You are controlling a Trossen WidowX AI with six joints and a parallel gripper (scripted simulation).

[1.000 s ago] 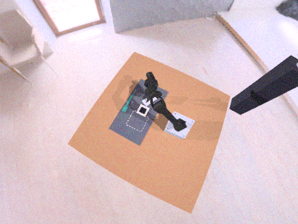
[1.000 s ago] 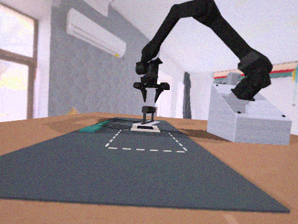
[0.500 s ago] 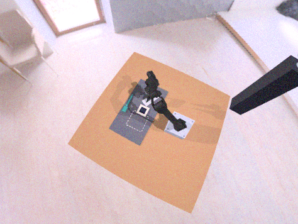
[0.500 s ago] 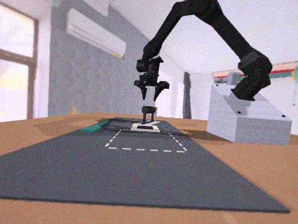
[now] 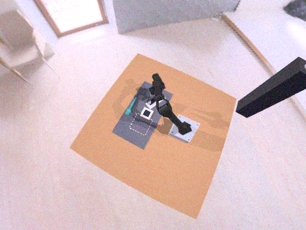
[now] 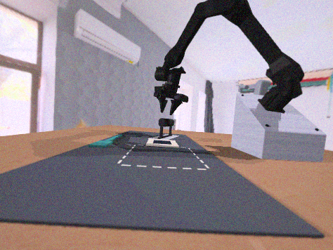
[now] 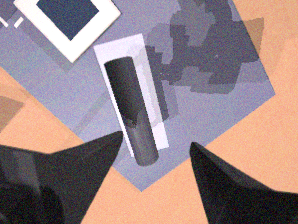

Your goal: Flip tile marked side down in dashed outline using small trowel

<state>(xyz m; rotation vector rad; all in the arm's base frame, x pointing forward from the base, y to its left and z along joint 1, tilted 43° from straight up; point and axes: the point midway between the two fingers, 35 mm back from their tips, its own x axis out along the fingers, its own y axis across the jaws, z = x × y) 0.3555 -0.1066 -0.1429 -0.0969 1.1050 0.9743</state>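
Right now the small trowel is 7 cm below my gripper tip and 4 cm to the left of it. Also, from my gripper tip: dark mat (18 cm to the left, 13 cm below, 4 cm ahead); then white tile (19 cm to the left, 11 cm below, 1 cm ahead); then teal trowel (21 cm to the left, 18 cm ahead, 11 cm below).
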